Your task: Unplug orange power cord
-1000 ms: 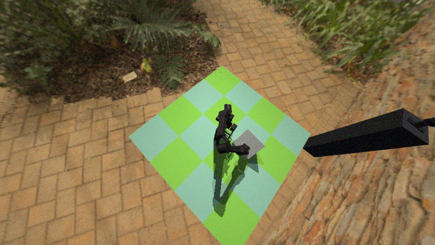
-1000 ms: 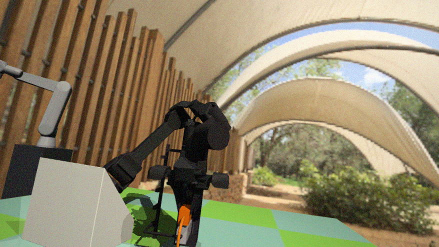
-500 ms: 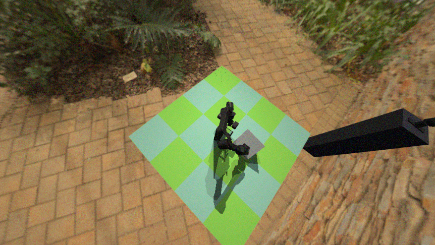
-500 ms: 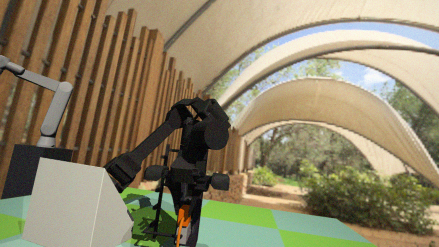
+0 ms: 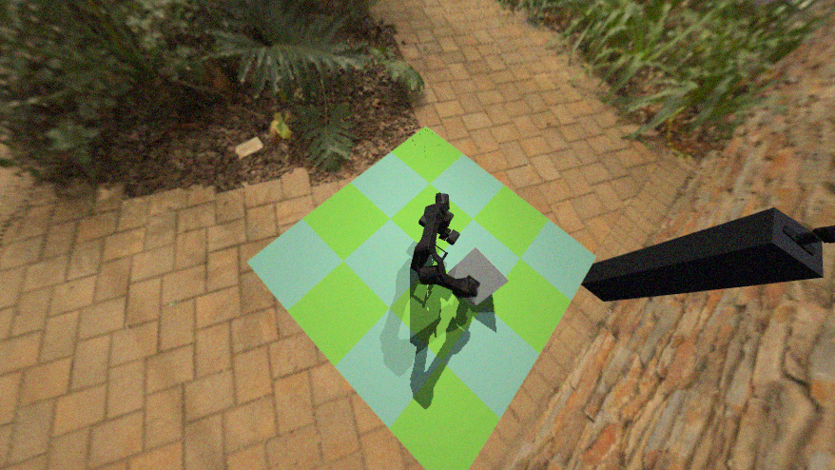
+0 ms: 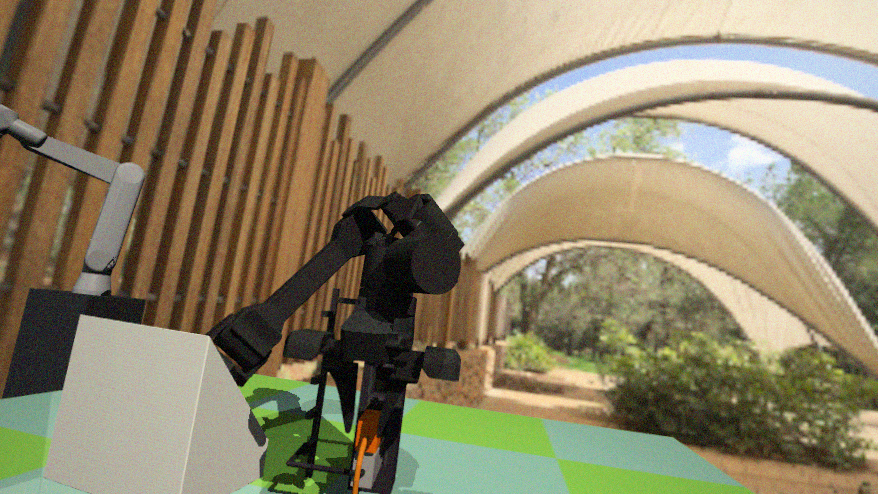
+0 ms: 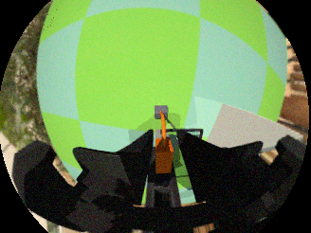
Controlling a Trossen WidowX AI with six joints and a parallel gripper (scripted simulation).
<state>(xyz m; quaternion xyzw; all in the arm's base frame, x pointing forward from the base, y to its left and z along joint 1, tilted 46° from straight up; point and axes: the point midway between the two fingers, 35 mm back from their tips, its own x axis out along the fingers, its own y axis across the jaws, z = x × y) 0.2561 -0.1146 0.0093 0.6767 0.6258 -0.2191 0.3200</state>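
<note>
My gripper tip is 70 mm to the right of the orange plug and 10 mm past it.
</note>
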